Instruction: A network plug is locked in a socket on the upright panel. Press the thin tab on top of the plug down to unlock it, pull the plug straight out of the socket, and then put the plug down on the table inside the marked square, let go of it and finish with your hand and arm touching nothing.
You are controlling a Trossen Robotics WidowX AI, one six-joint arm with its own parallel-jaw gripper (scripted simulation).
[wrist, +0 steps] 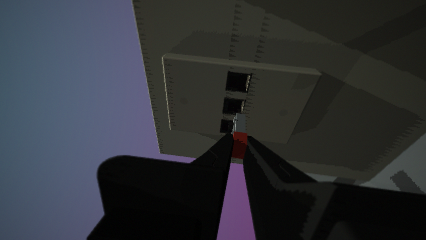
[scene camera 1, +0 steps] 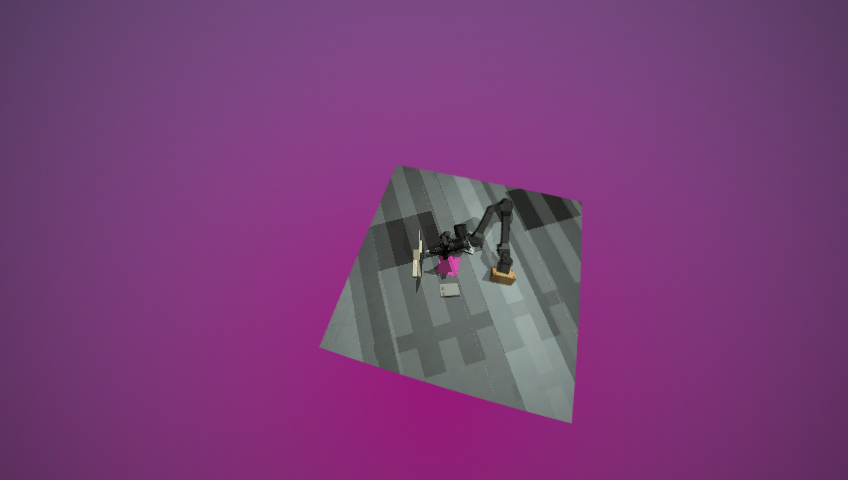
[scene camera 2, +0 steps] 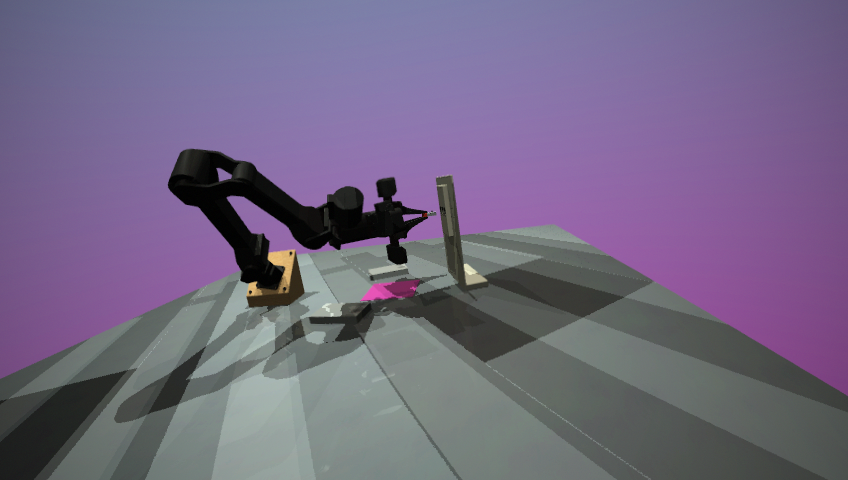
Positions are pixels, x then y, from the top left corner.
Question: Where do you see a beige panel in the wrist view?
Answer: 330, 94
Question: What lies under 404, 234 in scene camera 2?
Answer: The gripper.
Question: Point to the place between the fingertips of the gripper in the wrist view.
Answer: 237, 141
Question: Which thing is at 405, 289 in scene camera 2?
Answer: A magenta marked square.
